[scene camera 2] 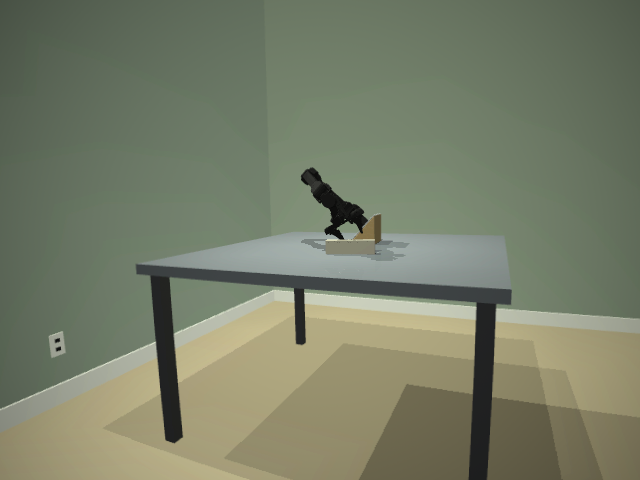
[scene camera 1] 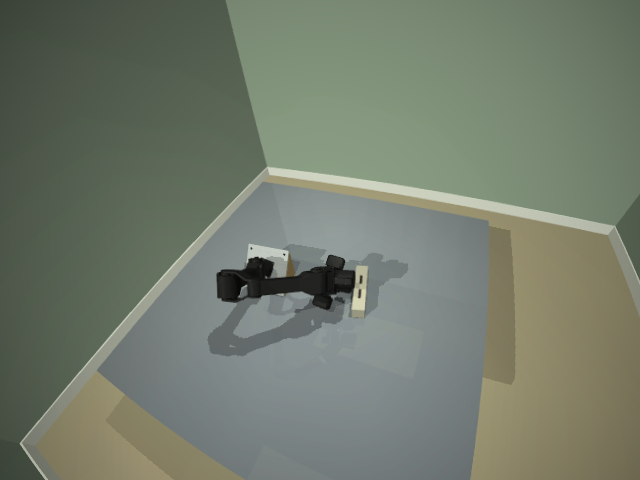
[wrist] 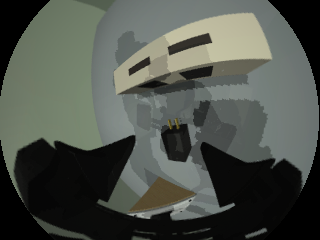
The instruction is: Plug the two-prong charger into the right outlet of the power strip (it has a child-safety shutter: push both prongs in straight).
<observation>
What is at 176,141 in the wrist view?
A black two-prong charger.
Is my gripper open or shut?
Open.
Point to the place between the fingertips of my gripper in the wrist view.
169,142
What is my gripper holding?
Nothing.
</observation>
